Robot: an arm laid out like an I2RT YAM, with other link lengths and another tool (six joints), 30 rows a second.
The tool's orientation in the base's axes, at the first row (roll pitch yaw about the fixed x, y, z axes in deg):
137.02 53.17 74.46
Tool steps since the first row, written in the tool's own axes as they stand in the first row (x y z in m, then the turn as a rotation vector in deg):
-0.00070 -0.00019 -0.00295 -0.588 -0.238 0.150
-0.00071 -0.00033 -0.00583 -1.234 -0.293 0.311
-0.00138 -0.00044 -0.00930 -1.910 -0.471 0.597
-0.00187 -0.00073 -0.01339 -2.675 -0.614 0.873
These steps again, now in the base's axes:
-0.00175 0.00174 0.00178 -0.222 -0.530 0.308
-0.00331 0.00384 0.00299 -0.292 -1.042 0.732
-0.00525 0.00600 0.00500 -0.409 -1.704 1.075
-0.00762 0.00868 0.00707 -0.516 -2.399 1.507

